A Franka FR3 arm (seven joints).
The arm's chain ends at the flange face. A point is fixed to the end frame.
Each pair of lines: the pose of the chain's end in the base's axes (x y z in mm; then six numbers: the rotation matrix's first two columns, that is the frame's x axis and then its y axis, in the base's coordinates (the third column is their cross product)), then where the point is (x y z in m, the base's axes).
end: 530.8 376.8 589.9 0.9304 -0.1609 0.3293 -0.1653 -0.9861 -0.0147
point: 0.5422 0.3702 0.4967
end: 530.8 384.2 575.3 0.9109 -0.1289 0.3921 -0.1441 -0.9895 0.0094
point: 0.5482 0.3747 0.4833
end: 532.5 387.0 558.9 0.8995 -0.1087 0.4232 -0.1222 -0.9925 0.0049
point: 0.5533 0.3779 0.4675
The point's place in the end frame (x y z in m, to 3 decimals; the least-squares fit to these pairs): -0.019 0.006 0.092
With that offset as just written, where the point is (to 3 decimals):
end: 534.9 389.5 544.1 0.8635 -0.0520 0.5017 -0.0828 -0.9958 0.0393
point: 0.564 0.378 0.455
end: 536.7 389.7 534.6 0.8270 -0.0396 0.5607 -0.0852 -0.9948 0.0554
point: 0.572 0.376 0.448
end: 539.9 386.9 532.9 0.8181 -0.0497 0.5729 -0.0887 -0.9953 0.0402
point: 0.576 0.374 0.447
